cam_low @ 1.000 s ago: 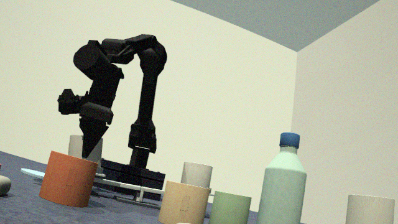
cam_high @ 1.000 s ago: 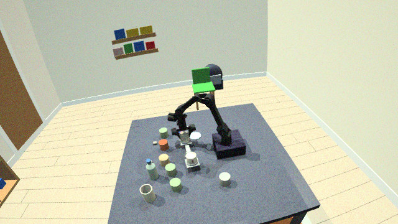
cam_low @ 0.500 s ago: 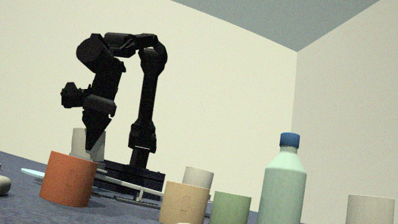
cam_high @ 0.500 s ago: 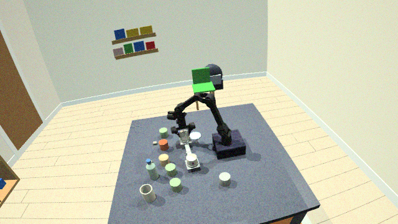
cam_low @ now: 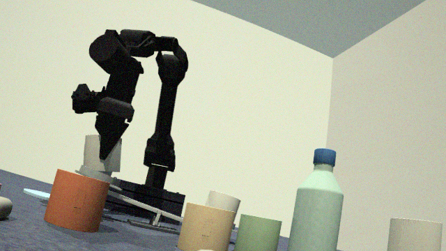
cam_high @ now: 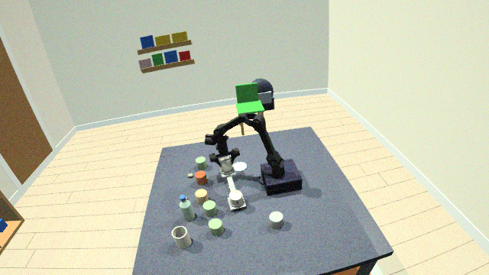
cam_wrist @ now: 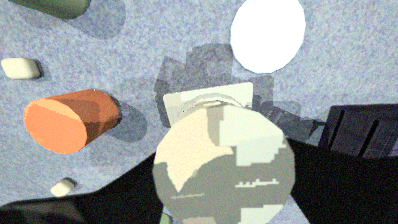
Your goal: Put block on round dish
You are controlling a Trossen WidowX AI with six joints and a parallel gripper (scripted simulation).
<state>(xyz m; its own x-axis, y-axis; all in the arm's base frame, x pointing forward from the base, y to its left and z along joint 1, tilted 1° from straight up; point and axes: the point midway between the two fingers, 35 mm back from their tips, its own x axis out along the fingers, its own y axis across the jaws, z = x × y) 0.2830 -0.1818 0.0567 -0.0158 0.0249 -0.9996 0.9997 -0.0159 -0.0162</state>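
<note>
My gripper tip is now 20 mm above the pale blue block and 10 mm to the right of it. Round my gripper tip: red-and-blue block: 180 mm to the right, 100 mm below, 20 mm ahead; orange cylinder: 190 mm ahead, 70 mm below, 20 mm to the right; round pale-blue dish: 100 mm below, 100 mm behind, 90 mm to the right.
</note>
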